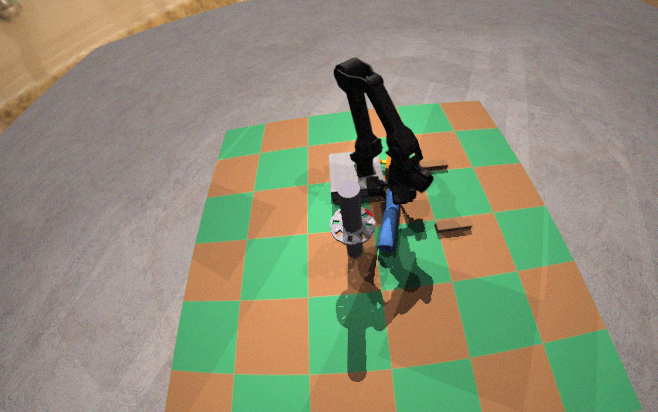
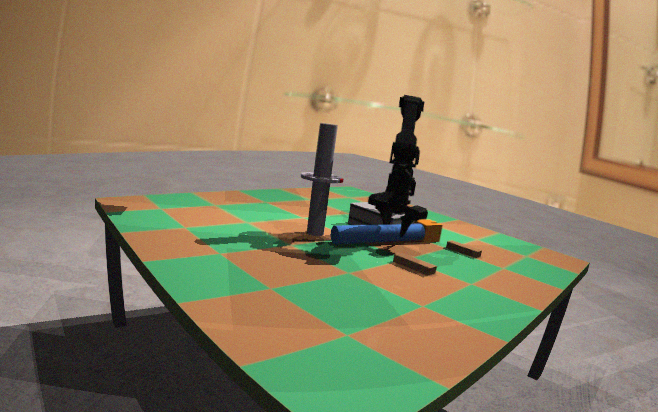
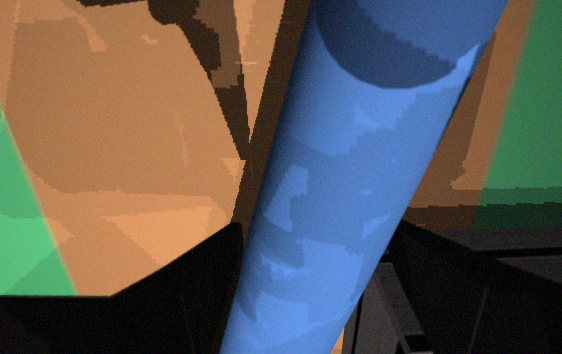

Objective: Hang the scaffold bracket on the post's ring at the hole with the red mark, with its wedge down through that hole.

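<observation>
The scaffold bracket (image 1: 389, 227) (image 2: 376, 234) (image 3: 332, 193) is a blue tube with an orange end block (image 2: 432, 231), and it lies flat on the checkered mat. My gripper (image 1: 391, 200) (image 2: 395, 223) (image 3: 313, 230) reaches down over the tube near its orange end, and both fingers press against its sides. The dark grey post (image 1: 350, 209) (image 2: 323, 163) stands upright just left of the tube. Partway up the post sits a flat ring (image 1: 333, 226) (image 2: 309, 176) with several holes. The red mark (image 1: 368, 212) (image 2: 341, 180) is on the ring's edge, on the side toward the bracket.
The arm's grey base block (image 1: 341, 172) (image 2: 362, 212) stands behind the post. Two brown bars (image 1: 453, 226) (image 1: 435, 167) (image 2: 414, 263) (image 2: 463, 249) lie on the mat to the right of the bracket. The checkered mat (image 1: 274, 335) lies on a grey floor.
</observation>
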